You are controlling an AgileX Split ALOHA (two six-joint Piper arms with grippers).
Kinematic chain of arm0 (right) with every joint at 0, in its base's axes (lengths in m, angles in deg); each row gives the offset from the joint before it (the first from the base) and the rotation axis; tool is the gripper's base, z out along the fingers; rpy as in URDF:
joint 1: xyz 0 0 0.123 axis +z
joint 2: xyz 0 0 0 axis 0.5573 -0.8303 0
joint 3: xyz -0.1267 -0.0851 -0.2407 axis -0.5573 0.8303 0
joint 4: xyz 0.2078 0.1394 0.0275 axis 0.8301 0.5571 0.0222
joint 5: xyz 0 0 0 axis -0.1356 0.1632 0.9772
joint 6: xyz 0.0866 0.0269 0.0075 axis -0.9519 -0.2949 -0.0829
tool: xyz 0 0 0 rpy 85.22 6.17 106.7
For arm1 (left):
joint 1: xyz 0 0 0.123 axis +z
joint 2: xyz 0 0 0 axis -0.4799 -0.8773 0
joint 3: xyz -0.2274 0.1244 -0.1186 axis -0.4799 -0.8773 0
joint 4: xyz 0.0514 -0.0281 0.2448 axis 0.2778 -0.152 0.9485
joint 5: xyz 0 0 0 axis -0.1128 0.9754 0.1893
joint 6: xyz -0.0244 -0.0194 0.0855 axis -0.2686 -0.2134 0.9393
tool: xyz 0 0 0 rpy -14.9 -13.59 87.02
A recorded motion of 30 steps. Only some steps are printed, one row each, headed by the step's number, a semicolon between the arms.
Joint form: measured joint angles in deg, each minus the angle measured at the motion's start. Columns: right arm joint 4, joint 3, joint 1, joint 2, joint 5, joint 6; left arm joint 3, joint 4, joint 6, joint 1, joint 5, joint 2.
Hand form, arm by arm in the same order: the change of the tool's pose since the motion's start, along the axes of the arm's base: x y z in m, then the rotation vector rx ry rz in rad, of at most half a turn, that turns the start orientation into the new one. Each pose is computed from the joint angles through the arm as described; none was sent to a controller.
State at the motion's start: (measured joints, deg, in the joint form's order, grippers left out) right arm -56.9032 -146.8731 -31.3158 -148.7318 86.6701 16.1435; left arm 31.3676 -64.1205 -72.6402 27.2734 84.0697 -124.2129
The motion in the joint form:
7: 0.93 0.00 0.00 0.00 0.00 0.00; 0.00 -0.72 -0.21 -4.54 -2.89 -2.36
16: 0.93 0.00 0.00 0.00 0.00 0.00; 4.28 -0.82 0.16 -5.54 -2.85 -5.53
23: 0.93 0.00 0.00 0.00 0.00 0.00; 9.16 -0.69 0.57 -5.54 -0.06 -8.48
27: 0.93 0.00 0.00 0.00 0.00 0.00; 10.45 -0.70 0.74 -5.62 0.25 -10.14
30: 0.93 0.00 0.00 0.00 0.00 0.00; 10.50 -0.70 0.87 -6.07 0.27 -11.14
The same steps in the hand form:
7: -0.0001 0.0013 0.0005 0.0162 0.0007 -0.0002; 0.0053 -0.0254 -0.0119 -0.0039 -0.0019 -0.0495
16: -0.0001 0.0013 0.0005 0.0162 0.0007 -0.0002; 0.0223 -0.0334 -0.0103 -0.0054 -0.0229 -0.0722
23: -0.0001 0.0013 0.0005 0.0162 0.0007 -0.0002; 0.0371 -0.0363 -0.0065 -0.0090 -0.0158 -0.1006
27: -0.0001 0.0013 0.0005 0.0162 0.0007 -0.0002; 0.0433 -0.0378 -0.0110 -0.0085 -0.0057 -0.1069
30: -0.0001 0.0013 0.0005 0.0162 0.0007 -0.0002; 0.0448 -0.0409 -0.0172 -0.0067 0.0103 -0.1168

